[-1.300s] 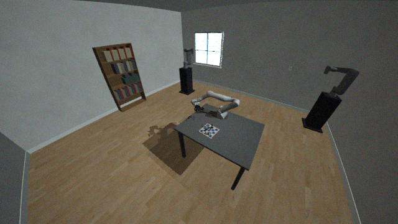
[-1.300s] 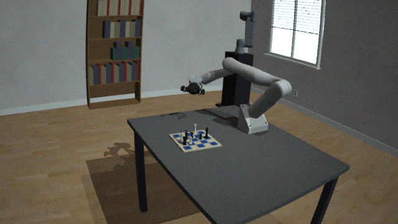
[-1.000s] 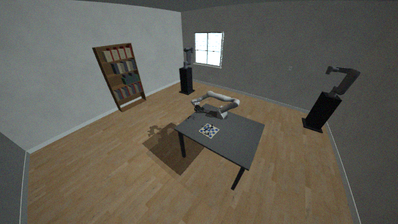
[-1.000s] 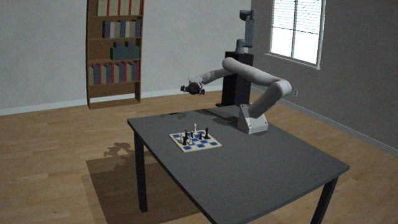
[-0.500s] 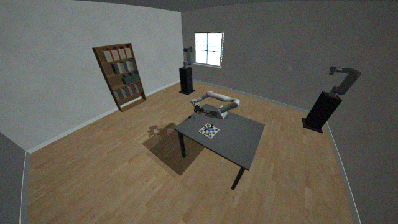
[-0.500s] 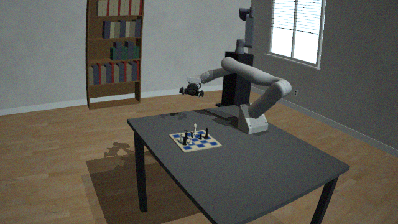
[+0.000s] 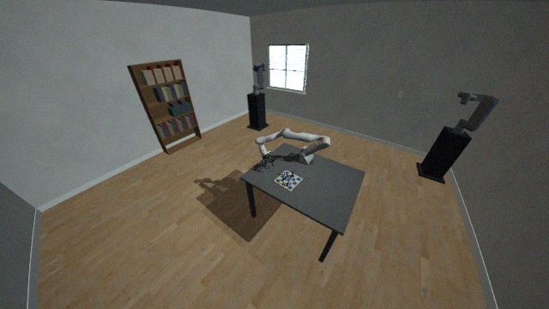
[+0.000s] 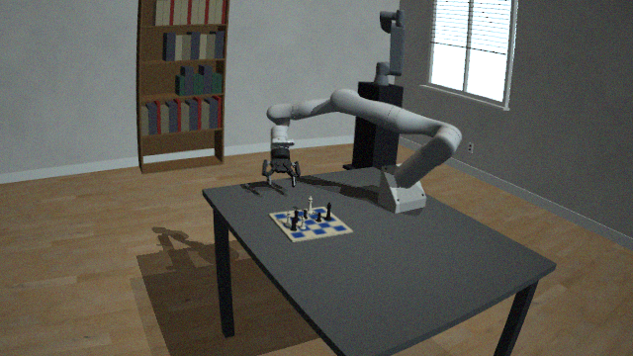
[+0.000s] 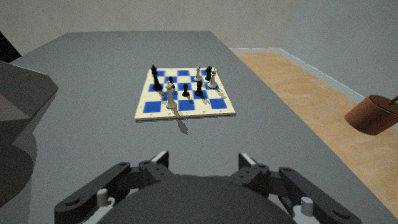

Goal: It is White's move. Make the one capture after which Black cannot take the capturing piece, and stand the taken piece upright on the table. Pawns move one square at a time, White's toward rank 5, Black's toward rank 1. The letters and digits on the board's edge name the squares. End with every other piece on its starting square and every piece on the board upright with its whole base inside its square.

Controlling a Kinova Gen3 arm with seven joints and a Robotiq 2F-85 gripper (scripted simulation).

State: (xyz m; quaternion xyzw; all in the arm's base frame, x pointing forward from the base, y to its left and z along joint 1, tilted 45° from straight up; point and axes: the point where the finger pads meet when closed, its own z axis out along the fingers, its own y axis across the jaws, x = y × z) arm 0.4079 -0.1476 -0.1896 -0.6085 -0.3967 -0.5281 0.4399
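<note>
Right now the blue-and-cream chessboard is 230 mm to the left of my hand, 60 mm below it and 20 mm ahead of it. From my hand the other things lie so: tall white piece (170 mm to the left, 20 mm below, 20 mm behind).
</note>
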